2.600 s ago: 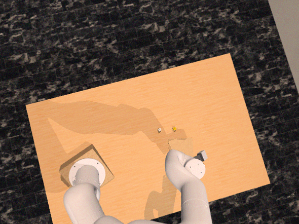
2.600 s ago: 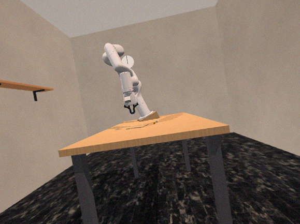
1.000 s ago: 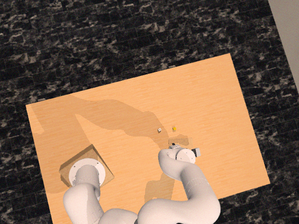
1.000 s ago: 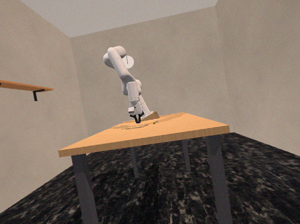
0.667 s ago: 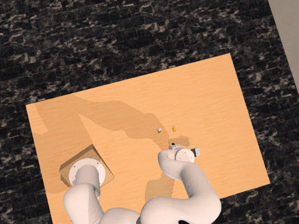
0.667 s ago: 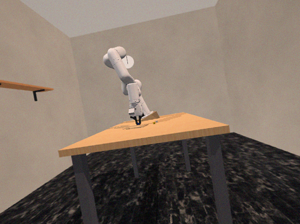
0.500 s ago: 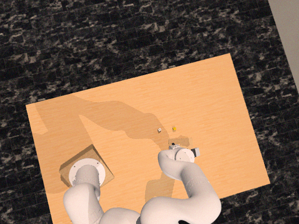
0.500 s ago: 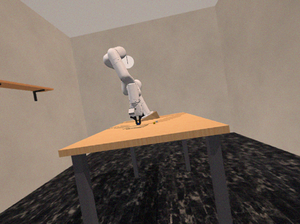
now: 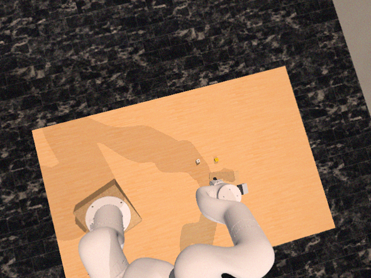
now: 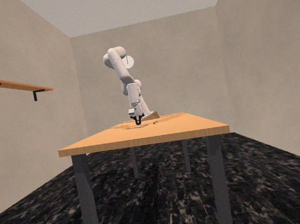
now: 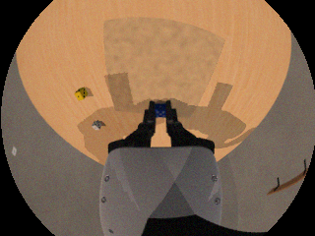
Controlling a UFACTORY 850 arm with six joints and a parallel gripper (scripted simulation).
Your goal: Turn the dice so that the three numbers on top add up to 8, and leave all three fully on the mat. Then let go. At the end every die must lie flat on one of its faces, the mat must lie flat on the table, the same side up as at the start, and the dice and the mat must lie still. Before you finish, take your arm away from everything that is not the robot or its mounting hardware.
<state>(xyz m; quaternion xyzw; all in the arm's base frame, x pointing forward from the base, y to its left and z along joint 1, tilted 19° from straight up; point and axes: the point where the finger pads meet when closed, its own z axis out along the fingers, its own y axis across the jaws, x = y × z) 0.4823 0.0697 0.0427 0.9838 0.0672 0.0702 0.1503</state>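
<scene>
Right now the blue die is 10 mm below my hand. Also, from my hand: white die 140 mm to the left, 60 mm behind, 20 mm below; tan mat 50 mm ahead, 30 mm below, 10 mm to the left; yellow die 140 mm to the left, 20 mm below, 20 mm ahead.
</scene>
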